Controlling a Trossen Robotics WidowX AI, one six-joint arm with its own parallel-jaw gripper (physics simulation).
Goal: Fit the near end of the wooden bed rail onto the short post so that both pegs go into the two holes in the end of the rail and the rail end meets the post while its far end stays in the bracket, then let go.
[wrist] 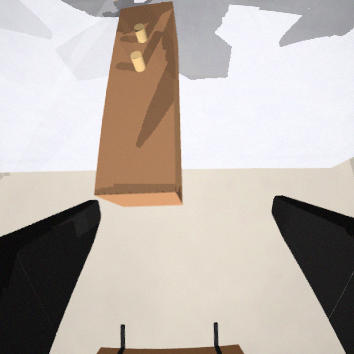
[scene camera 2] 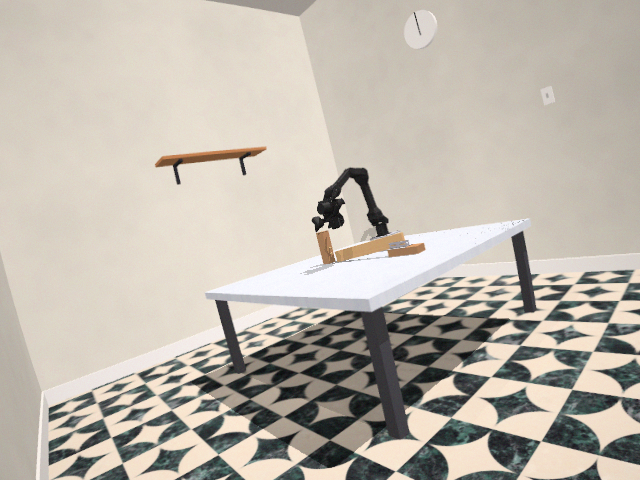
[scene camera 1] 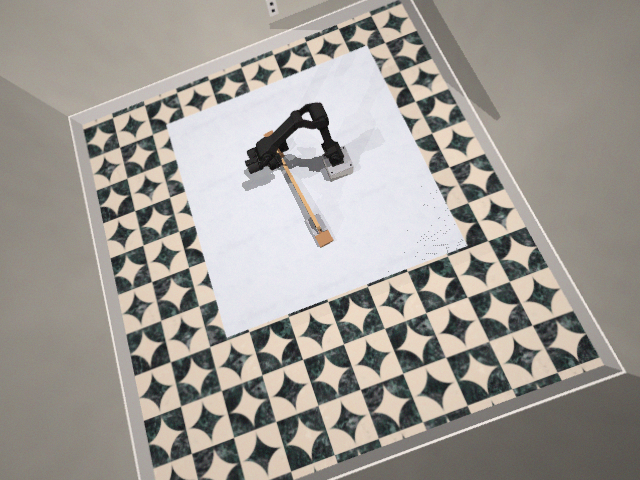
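Seen in the pictures: gripper, fingertip midpoint: (wrist: 187, 206) (scene camera 2: 322, 230); arm's base, origin of the base link: (scene camera 2: 383, 234) (scene camera 1: 336, 159).
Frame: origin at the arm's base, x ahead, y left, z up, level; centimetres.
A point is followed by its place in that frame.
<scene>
The wooden bed rail (scene camera 1: 300, 192) {z 0.3, x 23.4, y 10.3 cm} (scene camera 2: 368, 248) {z -2.8, x 24.6, y 10.7 cm} runs from beside the short post to the metal bracket (scene camera 2: 398, 243) {z -3.1, x 22.1, y 29.6 cm} on a brown block (scene camera 1: 324, 238) {z -4.4, x 20.0, y 36.3 cm} (scene camera 2: 408, 250) {z -5.9, x 24.1, y 35.2 cm}; its far end is at the bracket. The short brown post (scene camera 1: 268, 134) {z 10.0, x 28.3, y -20.0 cm} (scene camera 2: 324, 246) {z 1.9, x 30.1, y -16.9 cm} (wrist: 141, 115) {z 4.8, x 27.9, y -16.3 cm} stands on the table. In the wrist view two pale pegs (wrist: 140, 33) {z -2.4, x 27.5, y -15.5 cm} (wrist: 138, 61) {z 0.8, x 27.6, y -15.4 cm} stick out of its face. In scene camera 2 the rail's near end is low and close to the post, with a narrow gap. My gripper (scene camera 2: 326, 225) {z 11.0, x 30.6, y -14.8 cm} (wrist: 187, 206) {z 11.0, x 30.6, y -14.8 cm} is open and empty, near the post's top. The holes are not visible.
The arm's grey base (scene camera 1: 338, 169) {z 0.1, x 0.9, y 5.7 cm} stands on the white table (scene camera 1: 248, 268) {z -8.0, x 63.2, y 36.7 cm} (scene camera 2: 289, 284) {z -8.0, x 69.5, y 2.2 cm}, to the side of the rail. The arm reaches over the rail's near end. A wall shelf (scene camera 2: 211, 155) (wrist: 170, 350) hangs beyond the table.
</scene>
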